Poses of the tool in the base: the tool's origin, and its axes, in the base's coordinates. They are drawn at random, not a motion.
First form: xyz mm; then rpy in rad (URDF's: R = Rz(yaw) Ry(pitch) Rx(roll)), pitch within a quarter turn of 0, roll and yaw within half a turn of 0.
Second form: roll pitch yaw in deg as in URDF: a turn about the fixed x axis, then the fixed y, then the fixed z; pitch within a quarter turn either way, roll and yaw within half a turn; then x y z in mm. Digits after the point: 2 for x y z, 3 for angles.
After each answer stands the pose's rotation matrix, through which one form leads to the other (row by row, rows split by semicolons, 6 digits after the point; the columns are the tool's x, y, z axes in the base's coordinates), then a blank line. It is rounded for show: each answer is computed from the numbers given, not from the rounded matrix.
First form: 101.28 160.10 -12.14 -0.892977 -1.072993 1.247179
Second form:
-51.164 -61.478 71.458 101.28 160.10 -12.14
0.151843 -0.376905 -0.913721; 0.452710 0.848293 -0.274684; 0.878634 -0.371942 0.299436

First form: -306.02 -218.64 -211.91 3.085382 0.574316 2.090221
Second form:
176.779 32.906 119.761 -306.02 -218.64 -211.91
-0.416743 0.851584 0.318009; 0.728830 0.522092 -0.442975; -0.543261 0.047168 -0.838238

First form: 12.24 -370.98 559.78 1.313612 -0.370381 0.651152
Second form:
75.264 -21.221 37.308 12.24 -370.98 559.78
0.741451 -0.432605 0.512937; 0.565003 -0.009863 -0.825030; 0.361971 0.901530 0.237110

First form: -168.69 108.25 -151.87 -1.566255 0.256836 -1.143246
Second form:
-89.740 14.716 -65.503 -168.69 108.25 -151.87
0.401042 -0.101195 0.910453; -0.880135 0.233036 0.413589; -0.254022 -0.967189 0.004392

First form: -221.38 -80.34 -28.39 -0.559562 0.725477 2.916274
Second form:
-32.061 41.567 167.090 -221.38 -80.34 -28.39
-0.729271 0.153946 -0.666681; 0.167157 -0.904751 -0.391770; -0.663492 -0.397147 0.634076

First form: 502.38 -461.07 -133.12 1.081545 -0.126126 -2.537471
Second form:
61.968 -7.226 -145.386 502.38 -461.07 -133.12
-0.816464 0.358340 -0.452746; -0.563527 -0.323710 0.760032; 0.125792 0.875673 0.466232

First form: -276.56 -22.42 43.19 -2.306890 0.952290 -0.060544
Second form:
-132.175 54.562 -3.469 -276.56 -22.42 43.19
0.578756 -0.643323 -0.501175; -0.035083 -0.633633 0.772838; -0.814745 -0.429702 -0.389289

